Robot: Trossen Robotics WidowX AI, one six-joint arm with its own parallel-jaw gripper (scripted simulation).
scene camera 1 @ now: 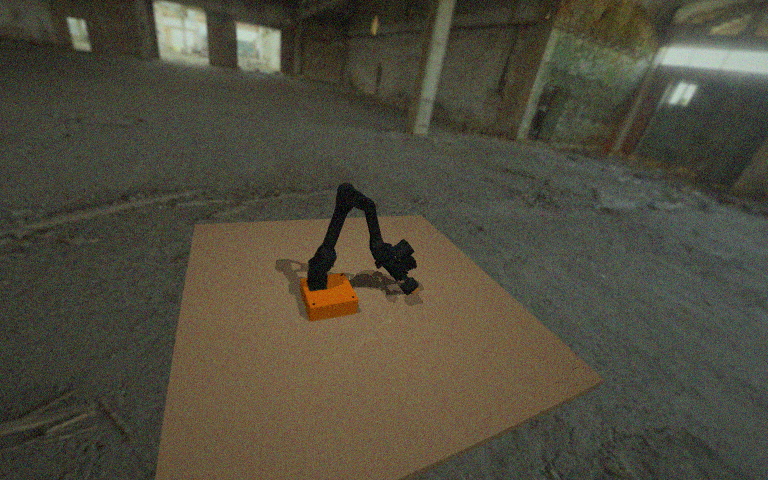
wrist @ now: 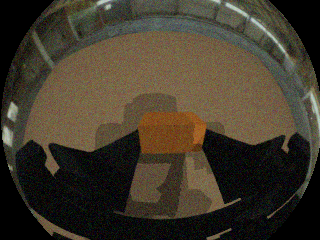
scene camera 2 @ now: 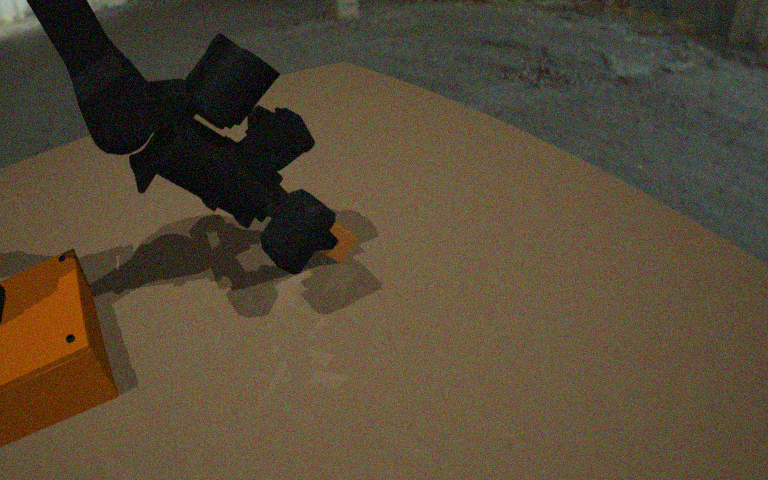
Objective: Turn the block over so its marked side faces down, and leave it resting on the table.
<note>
In view: my gripper (scene camera 2: pixel 319 229) and an orange block (wrist: pixel 171 132).
My gripper is seen too in the wrist view (wrist: pixel 171 132).
</note>
